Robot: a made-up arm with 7 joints. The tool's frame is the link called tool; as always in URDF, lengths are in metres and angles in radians.
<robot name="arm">
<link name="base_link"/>
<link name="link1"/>
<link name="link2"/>
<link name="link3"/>
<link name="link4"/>
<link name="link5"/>
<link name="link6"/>
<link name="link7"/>
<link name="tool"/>
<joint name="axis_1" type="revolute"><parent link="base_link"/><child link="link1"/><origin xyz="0 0 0" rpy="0.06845 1.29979 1.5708"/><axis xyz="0 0 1"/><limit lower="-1.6" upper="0.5" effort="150" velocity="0.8"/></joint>
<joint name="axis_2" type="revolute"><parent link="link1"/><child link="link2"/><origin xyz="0.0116 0.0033 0.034" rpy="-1.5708 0 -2.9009"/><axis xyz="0 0 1"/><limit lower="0" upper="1.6" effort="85" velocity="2.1"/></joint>
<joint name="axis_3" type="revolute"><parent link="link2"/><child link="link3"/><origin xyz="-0.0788 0.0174 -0.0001" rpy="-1.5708 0 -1.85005"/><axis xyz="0 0 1"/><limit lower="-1.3" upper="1.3" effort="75" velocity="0.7"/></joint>
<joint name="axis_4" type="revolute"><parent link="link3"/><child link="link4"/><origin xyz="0 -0.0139 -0.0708" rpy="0 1.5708 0"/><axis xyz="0 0 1"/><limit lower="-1.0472" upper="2.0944" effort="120" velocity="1.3"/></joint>
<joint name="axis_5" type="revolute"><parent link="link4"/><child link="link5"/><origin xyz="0.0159 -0.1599 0.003" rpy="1.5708 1.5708 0"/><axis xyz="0 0 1"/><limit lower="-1.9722" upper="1.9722" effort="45" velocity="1.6"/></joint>
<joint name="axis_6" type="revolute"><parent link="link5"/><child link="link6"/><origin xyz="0 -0.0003 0.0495" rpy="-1.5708 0 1.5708"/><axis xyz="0 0 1"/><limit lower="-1.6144" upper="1.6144" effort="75" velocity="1.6"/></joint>
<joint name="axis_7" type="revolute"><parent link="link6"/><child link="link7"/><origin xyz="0.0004 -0.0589 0" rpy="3.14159 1.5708 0"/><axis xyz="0 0 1"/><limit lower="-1.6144" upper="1.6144" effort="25" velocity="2.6"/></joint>
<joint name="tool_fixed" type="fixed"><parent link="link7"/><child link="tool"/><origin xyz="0 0 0" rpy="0 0 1.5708"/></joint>
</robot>
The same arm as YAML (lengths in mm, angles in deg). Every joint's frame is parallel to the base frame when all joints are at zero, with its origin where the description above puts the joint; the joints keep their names.
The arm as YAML. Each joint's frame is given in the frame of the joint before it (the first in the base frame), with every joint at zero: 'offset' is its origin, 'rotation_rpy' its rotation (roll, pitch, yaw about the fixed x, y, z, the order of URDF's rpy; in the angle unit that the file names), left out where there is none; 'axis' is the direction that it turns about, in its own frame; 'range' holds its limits. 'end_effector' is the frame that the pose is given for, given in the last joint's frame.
length_unit: mm
angle_unit: deg
chain:
  - id: axis_1
    offset: [0.0, 0.0, 0.0]
    axis: [0.068403, 0.961235, 0.26711]
    range: [-91.67, 28.65]
  - id: axis_2
    offset: [-1.0, 36.0, -2.0]
    axis: [0.968889, -0.0002, -0.247497]
    range: [0.0, 91.67]
  - id: axis_3
    offset: [-20.0, 5.0, -78.0]
    axis: [0.247497, -0.0001, 0.968889]
    range: [-74.48, 74.48]
  - id: axis_4
    offset: [-4.1, 0.0, -72.0]
    axis: [0.0002, 1.0, 0.0]
    range: [-60.0, 120.0]
  - id: axis_5
    offset: [151.0, 3.0, -55.0]
    axis: [0.968889, -0.0002, -0.247497]
    range: [-113.0, 113.0]
  - id: axis_6
    offset: [48.0, 0.0, -12.0]
    axis: [0.0002, 1.0, 0.0]
    range: [-92.5, 92.5]
  - id: axis_7
    offset: [57.0, 0.0, -15.0]
    axis: [0.247497, 0.0, 0.968889]
    range: [-92.5, 92.5]
end_effector:
  offset: [0.0, 0.0, 0.0]
  rotation_rpy: [0.0, 14.33, -0.01]

